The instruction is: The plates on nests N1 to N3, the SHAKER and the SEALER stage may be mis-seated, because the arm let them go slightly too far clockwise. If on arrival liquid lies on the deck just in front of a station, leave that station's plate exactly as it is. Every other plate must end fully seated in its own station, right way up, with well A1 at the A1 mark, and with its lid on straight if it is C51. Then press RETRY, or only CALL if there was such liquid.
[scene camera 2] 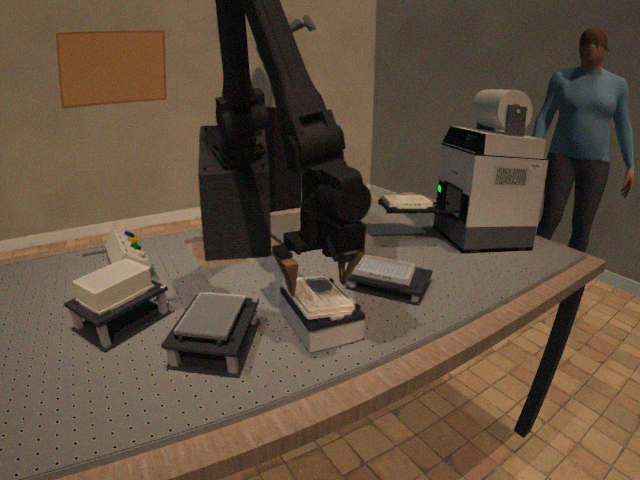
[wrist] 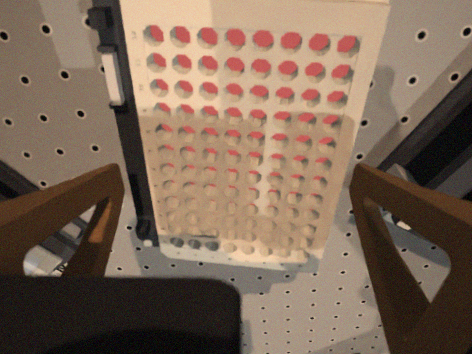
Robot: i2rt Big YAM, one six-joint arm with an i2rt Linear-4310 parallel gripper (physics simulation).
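Pixels of known places: gripper, fingertip midpoint: (scene camera 2: 317, 289) (wrist: 236, 176); arm's base at its link origin: (scene camera 2: 238, 151).
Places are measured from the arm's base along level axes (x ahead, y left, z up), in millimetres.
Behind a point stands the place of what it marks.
My gripper (scene camera 2: 318, 287) {x 415, y -125, z -183 mm} (wrist: 236, 176) {x 415, y -125, z -183 mm} is open, with its fingers on both sides of the plate (scene camera 2: 326, 299) {x 444, y -134, z -188 mm} (wrist: 250, 105) {x 441, y -139, z -186 mm} on the white-based shaker station (scene camera 2: 330, 335) {x 480, y -161, z -230 mm}. The wrist view shows this plate's wells with red in many of them, and a dark station edge (wrist: 131, 150) {x 431, y -78, z -204 mm} along its left side. Whether it is fully seated is hard to tell. A grey plate (scene camera 2: 210, 314) {x 345, y -300, z -194 mm} and a tall cream plate (scene camera 2: 112, 283) {x 200, y -413, z -158 mm} stand on two nests at the left. A pale plate (scene camera 2: 385, 269) {x 409, y 87, z -216 mm} lies on the nest (scene camera 2: 421, 284) {x 491, y 105, z -230 mm} at the right. A cream plate (scene camera 2: 406, 200) {x 287, y 348, z -134 mm} lies on the sealer's stage.
The sealer (scene camera 2: 501, 201) {x 514, y 486, z -109 mm} stands at the back right with a green light. A button box (scene camera 2: 124, 248) {x -10, y -324, z -181 mm} with blue, yellow and green buttons stands behind the tall plate. A darker patch, maybe shadow, shows right of the shaker. A person (scene camera 2: 589, 118) stands behind the table.
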